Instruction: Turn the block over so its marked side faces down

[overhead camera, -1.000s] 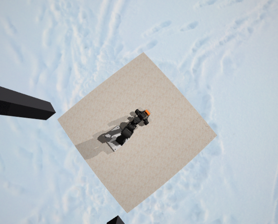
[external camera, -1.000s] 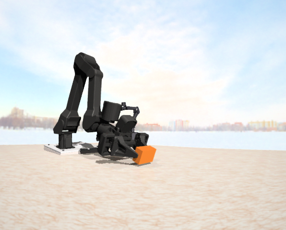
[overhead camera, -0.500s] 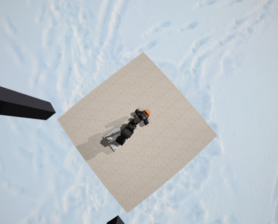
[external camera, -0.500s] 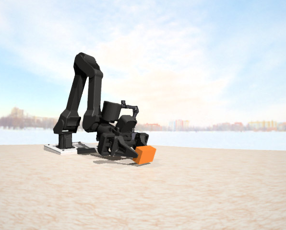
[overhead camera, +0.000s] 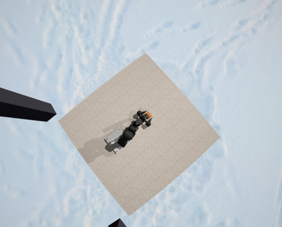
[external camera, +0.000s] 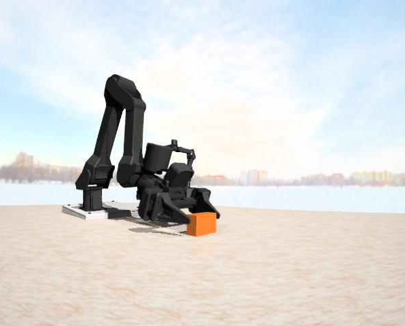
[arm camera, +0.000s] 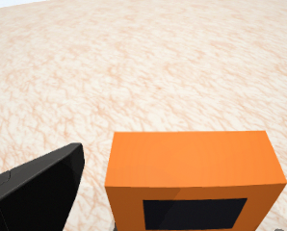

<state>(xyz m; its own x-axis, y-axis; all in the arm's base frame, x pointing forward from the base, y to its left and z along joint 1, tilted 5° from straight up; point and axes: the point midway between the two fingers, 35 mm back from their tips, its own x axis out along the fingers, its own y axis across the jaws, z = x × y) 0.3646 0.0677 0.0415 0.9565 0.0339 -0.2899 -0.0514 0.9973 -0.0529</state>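
The orange block is 20 mm behind my gripper tip and 10 mm below it.
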